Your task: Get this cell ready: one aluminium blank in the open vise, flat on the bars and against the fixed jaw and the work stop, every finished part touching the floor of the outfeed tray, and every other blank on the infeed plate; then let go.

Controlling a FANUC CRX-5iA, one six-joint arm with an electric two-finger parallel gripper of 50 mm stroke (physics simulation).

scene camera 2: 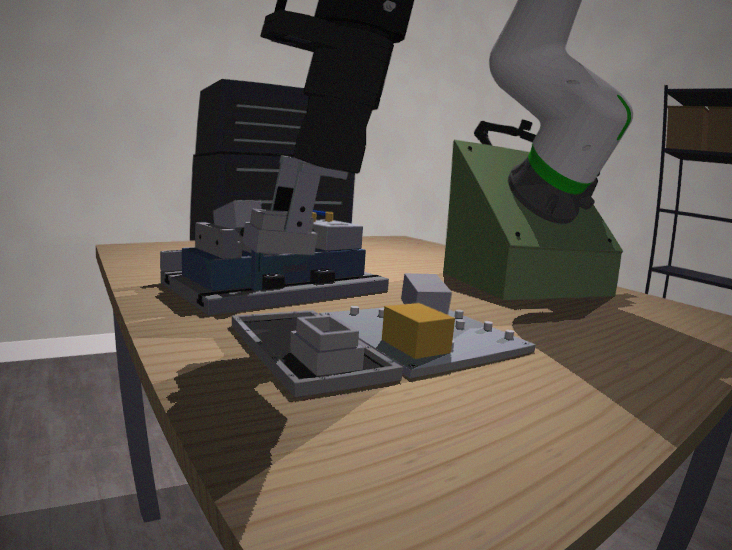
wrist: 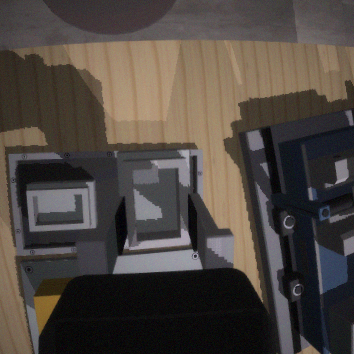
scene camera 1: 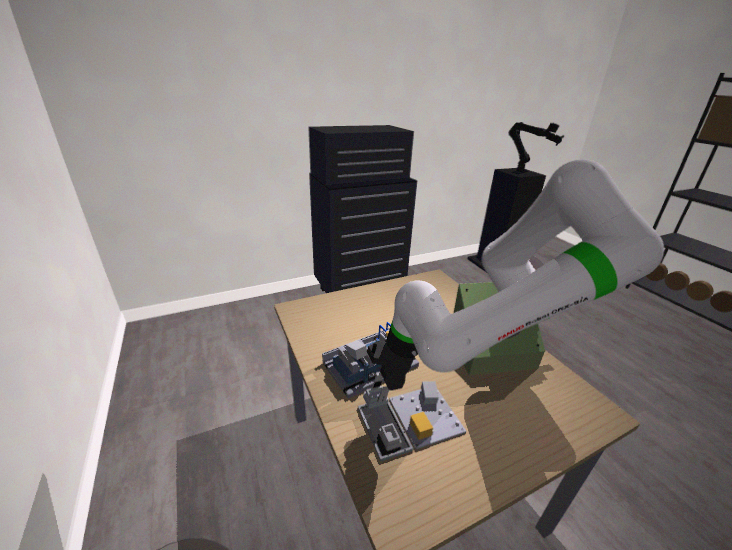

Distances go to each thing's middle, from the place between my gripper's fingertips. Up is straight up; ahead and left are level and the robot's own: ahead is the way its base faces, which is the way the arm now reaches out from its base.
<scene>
My hand is 10 mm past the outfeed tray (scene camera 2: 274, 330), 30 mm to the right of it and 110 mm above it. The rest, counted from my hand: yellow block (scene camera 2: 419, 331) 110 mm behind, 80 mm to the left, 90 mm below; then infeed plate (scene camera 2: 473, 345) 150 mm behind, 40 mm to the left, 110 mm below.
</scene>
